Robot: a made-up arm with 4 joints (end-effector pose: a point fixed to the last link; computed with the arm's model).
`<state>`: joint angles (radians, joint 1 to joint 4).
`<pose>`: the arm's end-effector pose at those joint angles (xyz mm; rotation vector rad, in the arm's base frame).
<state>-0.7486 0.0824 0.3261 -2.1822</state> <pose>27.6 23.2 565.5 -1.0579 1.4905 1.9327</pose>
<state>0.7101 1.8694 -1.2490 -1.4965</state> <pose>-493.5 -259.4 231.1 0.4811 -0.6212 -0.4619</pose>
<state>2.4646 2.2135 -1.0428 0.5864</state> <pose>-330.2 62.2 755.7 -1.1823 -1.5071 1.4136</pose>
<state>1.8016 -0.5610 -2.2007 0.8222</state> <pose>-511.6 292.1 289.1 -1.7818 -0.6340 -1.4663</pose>
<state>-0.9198 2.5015 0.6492 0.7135</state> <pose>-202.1 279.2 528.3 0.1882 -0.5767 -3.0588</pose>
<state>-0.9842 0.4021 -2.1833 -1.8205</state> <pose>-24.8 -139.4 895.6 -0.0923 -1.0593 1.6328</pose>
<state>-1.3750 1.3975 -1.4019 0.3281</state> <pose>-456.9 -201.7 530.6 0.2039 -0.8884 -0.3209</pose>
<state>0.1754 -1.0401 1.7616 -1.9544</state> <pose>-94.1 196.0 444.3 2.4567 -1.0579 -1.4999</pose>
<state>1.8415 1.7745 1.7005 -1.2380</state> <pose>-336.3 70.9 58.6 1.0540 1.7132 1.7572</pose>
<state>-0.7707 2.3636 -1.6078 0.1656</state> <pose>-287.8 -162.3 343.6 0.5390 -1.7741 -0.7008</pose>
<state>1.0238 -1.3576 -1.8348 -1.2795</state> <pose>-145.5 232.7 588.9 -1.6507 1.0892 -1.8555</pose>
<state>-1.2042 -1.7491 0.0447 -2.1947</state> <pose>-466.6 148.7 444.8 -0.1576 -0.9443 -1.8337</pose>
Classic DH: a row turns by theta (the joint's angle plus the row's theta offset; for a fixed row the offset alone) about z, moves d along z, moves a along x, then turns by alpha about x. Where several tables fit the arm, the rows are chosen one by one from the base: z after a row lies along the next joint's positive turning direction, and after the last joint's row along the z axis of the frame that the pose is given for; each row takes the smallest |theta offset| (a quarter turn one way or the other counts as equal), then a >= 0, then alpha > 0; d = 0 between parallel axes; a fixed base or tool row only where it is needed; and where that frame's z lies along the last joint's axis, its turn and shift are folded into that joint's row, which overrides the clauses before.
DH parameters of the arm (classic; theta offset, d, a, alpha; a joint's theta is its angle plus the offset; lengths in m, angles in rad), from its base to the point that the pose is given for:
base (fixed): 1.5708 0.5352 0.0644 1.5708
joint 1: 0 -0.2843 -0.1574 1.5708
joint 2: 0 -0.0047 -0.055 1.5708
joint 3: 0 -0.0069 0.0226 -1.5708
joint 4: -0.1788 -0.2338 -0.3198 -2.6492
tool (fixed): -1.571 -0.2087 0 0

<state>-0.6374 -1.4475 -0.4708 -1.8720</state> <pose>-239.1 257.2 500.3 -0.0884 -0.5869 -2.7816</pose>
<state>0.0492 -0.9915 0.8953 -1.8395</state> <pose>-123.6 206.5 521.8 -1.8133 0.6245 2.4370</pose>
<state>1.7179 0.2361 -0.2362 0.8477</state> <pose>-599.3 97.0 219.3 2.0091 1.1548 -0.1859</pose>
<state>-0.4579 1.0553 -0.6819 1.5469</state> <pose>-483.3 192.9 558.8 1.1304 -0.1204 -1.9654</pose>
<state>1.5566 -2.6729 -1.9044 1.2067</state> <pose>36.8 127.7 307.4 -0.2431 0.9228 2.2018</pose>
